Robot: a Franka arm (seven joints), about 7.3 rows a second.
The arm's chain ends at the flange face. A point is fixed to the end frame.
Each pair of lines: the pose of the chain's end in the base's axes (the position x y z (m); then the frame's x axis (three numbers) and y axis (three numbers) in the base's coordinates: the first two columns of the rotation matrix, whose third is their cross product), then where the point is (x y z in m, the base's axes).
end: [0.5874, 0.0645, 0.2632, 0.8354, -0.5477, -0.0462, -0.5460, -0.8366, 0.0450]
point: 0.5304 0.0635 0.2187
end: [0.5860, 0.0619, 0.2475, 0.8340, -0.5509, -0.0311, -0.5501, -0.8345, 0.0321]
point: 0.5299 0.0612 0.2019
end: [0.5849, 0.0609, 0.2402, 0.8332, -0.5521, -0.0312, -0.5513, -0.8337, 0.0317]
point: 0.5288 0.0603 0.1946
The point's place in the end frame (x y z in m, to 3 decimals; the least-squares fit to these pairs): -0.045 0.030 0.048
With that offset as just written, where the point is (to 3 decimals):
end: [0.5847, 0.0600, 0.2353, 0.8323, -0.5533, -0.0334, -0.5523, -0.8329, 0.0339]
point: 0.528 0.059 0.190
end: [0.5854, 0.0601, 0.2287, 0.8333, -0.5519, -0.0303, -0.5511, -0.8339, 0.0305]
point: 0.529 0.060 0.183
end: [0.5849, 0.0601, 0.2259, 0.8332, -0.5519, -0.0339, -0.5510, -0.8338, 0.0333]
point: 0.529 0.059 0.180
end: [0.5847, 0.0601, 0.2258, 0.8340, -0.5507, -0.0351, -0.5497, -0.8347, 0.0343]
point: 0.528 0.059 0.180
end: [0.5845, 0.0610, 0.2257, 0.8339, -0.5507, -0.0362, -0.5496, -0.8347, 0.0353]
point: 0.528 0.060 0.180
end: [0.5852, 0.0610, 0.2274, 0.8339, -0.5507, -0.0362, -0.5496, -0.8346, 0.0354]
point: 0.529 0.060 0.182
